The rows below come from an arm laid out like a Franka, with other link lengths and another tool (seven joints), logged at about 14 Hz.
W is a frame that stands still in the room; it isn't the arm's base.
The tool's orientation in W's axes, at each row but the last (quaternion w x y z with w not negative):
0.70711 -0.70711 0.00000 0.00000
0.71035 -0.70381 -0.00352 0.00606
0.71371 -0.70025 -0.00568 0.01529
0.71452 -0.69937 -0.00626 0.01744
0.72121 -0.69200 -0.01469 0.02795
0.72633 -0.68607 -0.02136 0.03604
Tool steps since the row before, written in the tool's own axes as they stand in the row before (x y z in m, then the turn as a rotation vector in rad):
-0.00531 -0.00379 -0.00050 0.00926 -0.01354 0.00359
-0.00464 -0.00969 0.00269 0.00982 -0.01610 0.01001
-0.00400 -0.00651 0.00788 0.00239 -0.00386 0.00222
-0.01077 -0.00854 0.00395 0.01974 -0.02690 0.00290
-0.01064 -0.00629 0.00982 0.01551 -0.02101 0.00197
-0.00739 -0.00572 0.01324 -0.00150 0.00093 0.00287
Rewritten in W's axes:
-0.00531 -0.00050 0.00379 0.00926 0.00359 0.01354
-0.00464 0.00254 0.00973 0.00974 0.00999 0.01616
-0.00414 0.00763 0.00671 0.00238 0.00222 0.00387
-0.01076 0.00340 0.00879 0.02006 0.00299 0.02665
-0.01108 0.00889 0.00688 0.01578 0.00205 0.02080
-0.00830 0.01225 0.00661 -0.00175 0.00279 -0.00074

